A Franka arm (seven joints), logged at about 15 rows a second.
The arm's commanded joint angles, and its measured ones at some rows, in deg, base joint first. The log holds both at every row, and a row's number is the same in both.
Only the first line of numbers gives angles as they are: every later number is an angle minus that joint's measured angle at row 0.
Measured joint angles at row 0:
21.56, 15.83, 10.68, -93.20, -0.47, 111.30, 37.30
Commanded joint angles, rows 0 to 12:
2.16, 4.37, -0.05, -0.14, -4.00, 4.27, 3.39
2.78, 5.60, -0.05, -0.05, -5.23, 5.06, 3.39
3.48, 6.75, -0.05, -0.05, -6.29, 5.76, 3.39
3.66, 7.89, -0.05, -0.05, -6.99, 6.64, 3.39
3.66, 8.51, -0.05, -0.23, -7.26, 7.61, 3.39
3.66, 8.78, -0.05, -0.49, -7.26, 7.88, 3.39
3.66, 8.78, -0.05, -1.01, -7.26, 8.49, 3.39
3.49, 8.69, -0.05, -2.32, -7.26, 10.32, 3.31
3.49, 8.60, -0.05, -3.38, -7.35, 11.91, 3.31
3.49, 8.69, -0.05, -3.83, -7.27, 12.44, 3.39
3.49, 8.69, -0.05, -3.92, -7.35, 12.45, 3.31
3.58, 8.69, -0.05, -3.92, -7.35, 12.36, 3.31
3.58, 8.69, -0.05, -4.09, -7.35, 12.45, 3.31
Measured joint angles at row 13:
3.75, 9.50, -0.19, -2.57, -6.00, 11.23, 2.66
